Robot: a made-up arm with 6 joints.
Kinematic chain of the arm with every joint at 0, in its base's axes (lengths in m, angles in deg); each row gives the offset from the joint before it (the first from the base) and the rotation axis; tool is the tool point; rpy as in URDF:
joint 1: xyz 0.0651 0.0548 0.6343 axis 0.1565 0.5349 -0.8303
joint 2: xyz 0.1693 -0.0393 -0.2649 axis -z
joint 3: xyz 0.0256 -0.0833 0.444 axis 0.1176 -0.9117 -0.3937
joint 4: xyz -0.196 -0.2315 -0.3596 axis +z
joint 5: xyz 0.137 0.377 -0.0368 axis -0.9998 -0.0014 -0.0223
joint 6: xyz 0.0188 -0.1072 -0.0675 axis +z
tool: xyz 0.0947 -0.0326 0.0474 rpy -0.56 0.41 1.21
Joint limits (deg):
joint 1: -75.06..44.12
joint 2: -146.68..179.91
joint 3: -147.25..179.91
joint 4: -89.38..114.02
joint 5: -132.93..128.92
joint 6: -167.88..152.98
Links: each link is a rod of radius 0.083 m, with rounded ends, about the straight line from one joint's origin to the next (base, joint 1, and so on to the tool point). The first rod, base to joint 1, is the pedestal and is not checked.
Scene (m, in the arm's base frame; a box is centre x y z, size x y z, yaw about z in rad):
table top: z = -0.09
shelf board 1: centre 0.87 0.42 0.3 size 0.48 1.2 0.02 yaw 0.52
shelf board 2: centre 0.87 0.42 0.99 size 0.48 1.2 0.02 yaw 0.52
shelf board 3: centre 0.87 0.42 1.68 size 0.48 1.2 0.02 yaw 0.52
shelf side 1: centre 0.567 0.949 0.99 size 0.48 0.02 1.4 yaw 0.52
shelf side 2: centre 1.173 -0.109 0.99 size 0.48 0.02 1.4 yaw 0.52
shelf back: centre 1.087 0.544 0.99 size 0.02 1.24 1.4 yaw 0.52
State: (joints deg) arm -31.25 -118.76 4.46 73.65 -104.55 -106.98
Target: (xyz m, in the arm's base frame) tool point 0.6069 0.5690 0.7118
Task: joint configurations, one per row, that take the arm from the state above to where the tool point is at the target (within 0.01 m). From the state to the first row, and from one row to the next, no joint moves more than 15 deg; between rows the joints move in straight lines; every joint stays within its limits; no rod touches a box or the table.
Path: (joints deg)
1: -26.64 -109.87 17.69 65.55 -102.97 -104.97
2: -22.03 -100.99 30.93 57.46 -101.38 -102.97
3: -17.43 -92.10 44.16 49.36 -99.80 -100.96
4: -12.82 -83.21 57.40 41.26 -98.21 -98.96
5: -8.21 -74.33 70.63 33.16 -96.63 -96.95
6: -3.60 -65.44 83.87 25.07 -95.04 -94.95
7: 1.00 -56.55 97.10 16.97 -93.46 -92.94

